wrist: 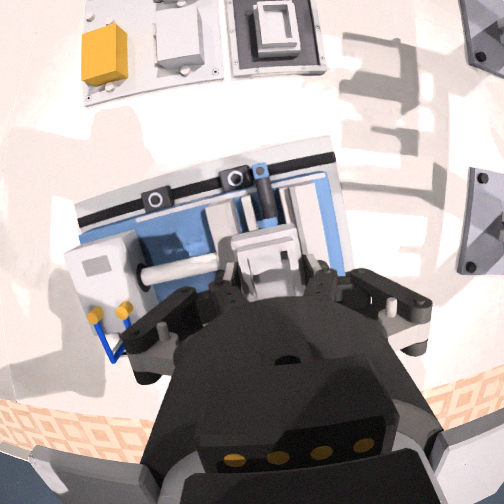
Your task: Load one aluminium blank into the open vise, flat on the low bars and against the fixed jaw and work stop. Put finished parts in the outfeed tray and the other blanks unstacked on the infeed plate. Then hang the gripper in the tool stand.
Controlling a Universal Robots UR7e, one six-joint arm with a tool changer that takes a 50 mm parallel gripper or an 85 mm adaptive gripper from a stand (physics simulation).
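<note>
My gripper (272, 280) fills the lower half of the wrist view. Its dark fingers are shut on a grey aluminium piece with a recess (267, 255), which looks like a finished part and is held just above the vise (215, 225). The vise has a blue base, pale low bars (248, 212), a long pale jaw (310, 220) and a dark work-stop rod with blue ends (265, 197). Far off, the infeed plate (150, 45) carries a grey blank (179, 40) and an orange block (104, 54). The dark outfeed tray (276, 37) holds a pocketed finished part (275, 27).
A pale actuator box (100, 275) with yellow fittings, blue hoses and a white rod (177, 270) sits on the vise's left side. Grey bolted plates stand at the right edge (482, 225) and in the top right corner (485, 35). A patterned orange floor strip runs along the bottom.
</note>
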